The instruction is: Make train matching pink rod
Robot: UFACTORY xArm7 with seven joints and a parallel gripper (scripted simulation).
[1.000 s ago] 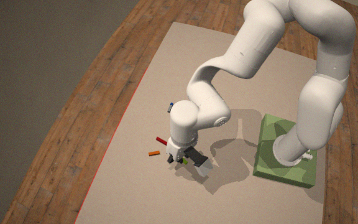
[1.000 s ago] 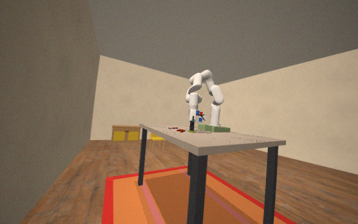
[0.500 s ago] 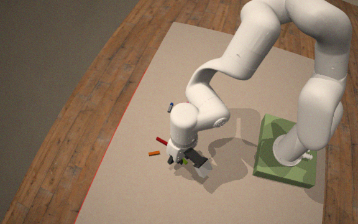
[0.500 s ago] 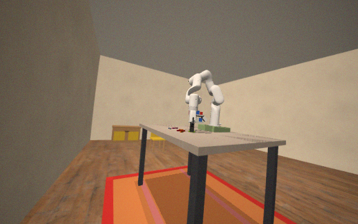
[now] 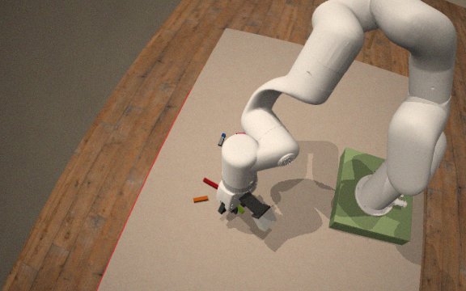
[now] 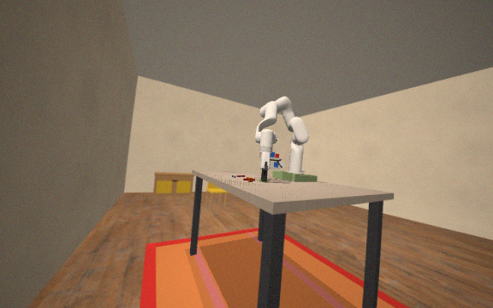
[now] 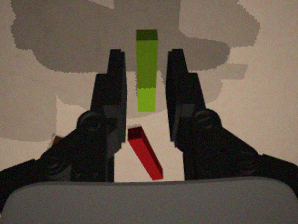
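Now: the lime rod 2 cm below my hand. Round my hand: blue rod 21 cm to the right, 11 cm ahead, 2 cm below; then grey rod 18 cm to the right, 11 cm ahead, 2 cm below; then red rod 8 cm ahead, 4 cm to the right, 2 cm below.
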